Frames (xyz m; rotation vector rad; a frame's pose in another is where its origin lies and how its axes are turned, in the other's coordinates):
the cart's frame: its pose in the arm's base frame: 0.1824 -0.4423 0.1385 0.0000 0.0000 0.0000
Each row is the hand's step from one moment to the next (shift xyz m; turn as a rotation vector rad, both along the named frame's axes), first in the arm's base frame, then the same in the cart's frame.
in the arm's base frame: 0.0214 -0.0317 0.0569 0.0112 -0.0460 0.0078
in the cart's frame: 0.0214 -0.0317 0.0569 0.0112 -0.0460 0.0078
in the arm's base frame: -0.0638 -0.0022 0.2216 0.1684 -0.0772 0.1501
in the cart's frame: -0.0638 -0.0022 0.2216 0.1684 -0.0772 0.1501
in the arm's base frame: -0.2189 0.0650 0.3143 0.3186 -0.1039 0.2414
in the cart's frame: -0.2189 0.0650 0.3143 0.3186 -0.1039 0.2414
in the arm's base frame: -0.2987 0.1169 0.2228 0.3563 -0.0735 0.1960
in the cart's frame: -0.2987 0.1169 0.2228 0.3563 -0.0735 0.1960
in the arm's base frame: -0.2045 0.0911 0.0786 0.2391 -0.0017 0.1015
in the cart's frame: -0.2045 0.0911 0.0786 0.2391 -0.0017 0.1015
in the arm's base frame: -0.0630 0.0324 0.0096 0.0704 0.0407 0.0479
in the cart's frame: -0.0630 0.0324 0.0096 0.0704 0.0407 0.0479
